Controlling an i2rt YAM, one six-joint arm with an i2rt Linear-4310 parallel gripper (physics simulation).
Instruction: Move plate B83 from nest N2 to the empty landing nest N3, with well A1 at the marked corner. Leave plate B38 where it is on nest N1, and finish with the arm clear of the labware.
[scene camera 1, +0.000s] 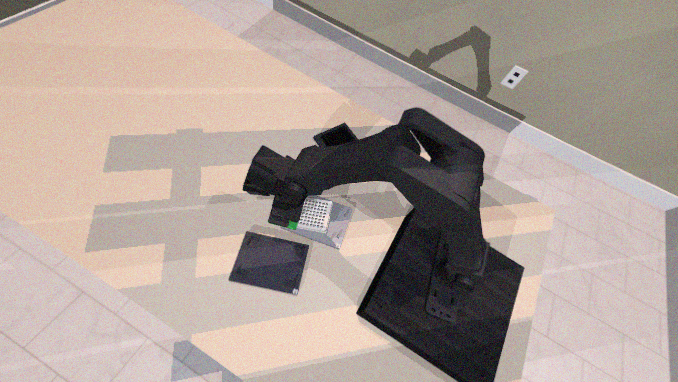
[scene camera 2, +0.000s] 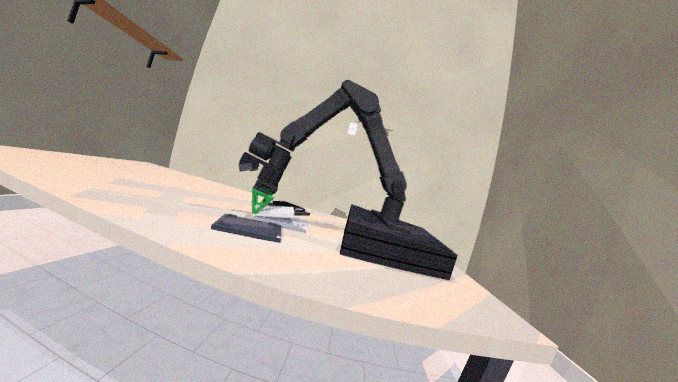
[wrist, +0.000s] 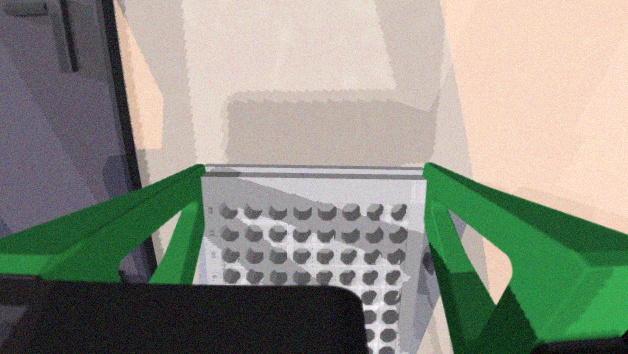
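My gripper (scene camera 1: 295, 221) (scene camera 2: 257, 210) (wrist: 314, 177) has its green fingers shut on a white well plate (scene camera 1: 314, 214) (scene camera 2: 278, 211) (wrist: 315, 245), one on each side. The plate is level and low over the light grey nest (scene camera 1: 342, 220) (scene camera 2: 298, 226); whether it touches is unclear. A dark nest (scene camera 1: 270, 262) (scene camera 2: 245, 227) (wrist: 60, 125) lies beside it with no plate on it and a white mark at one corner. A black flat piece (scene camera 1: 337, 136) (scene camera 2: 287, 204) shows partly behind the arm; I cannot tell whether it is a nest or a plate. Nest and plate labels are not readable.
The arm's black base box (scene camera 1: 440, 310) (scene camera 2: 397, 245) stands on the table to the right of the nests. The arm arches over the table from there. A wall with an outlet (scene camera 1: 514, 77) (scene camera 2: 353, 128) is behind. Broad shadows cross the table top.
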